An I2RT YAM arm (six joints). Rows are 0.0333 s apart.
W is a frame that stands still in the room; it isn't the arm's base.
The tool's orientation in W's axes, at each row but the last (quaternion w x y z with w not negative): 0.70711 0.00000 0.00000 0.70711; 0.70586 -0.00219 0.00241 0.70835; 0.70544 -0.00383 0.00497 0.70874; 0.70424 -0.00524 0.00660 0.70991; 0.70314 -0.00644 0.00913 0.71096; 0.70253 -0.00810 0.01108 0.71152
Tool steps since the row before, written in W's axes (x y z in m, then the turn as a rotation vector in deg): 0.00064 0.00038 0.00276 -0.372 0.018 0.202; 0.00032 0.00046 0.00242 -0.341 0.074 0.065; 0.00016 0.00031 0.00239 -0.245 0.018 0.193; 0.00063 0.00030 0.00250 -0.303 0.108 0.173; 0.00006 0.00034 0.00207 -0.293 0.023 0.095; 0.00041 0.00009 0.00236 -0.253 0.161 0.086
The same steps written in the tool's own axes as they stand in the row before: 0.00038 -0.00064 0.00276 0.018 0.372 0.202; 0.00044 -0.00032 0.00242 0.075 0.341 0.065; 0.00028 -0.00016 0.00239 0.017 0.245 0.193; 0.00025 -0.00063 0.00251 0.108 0.302 0.174; 0.00029 -0.00006 0.00208 0.024 0.293 0.094; 0.00002 -0.00040 0.00236 0.162 0.251 0.089
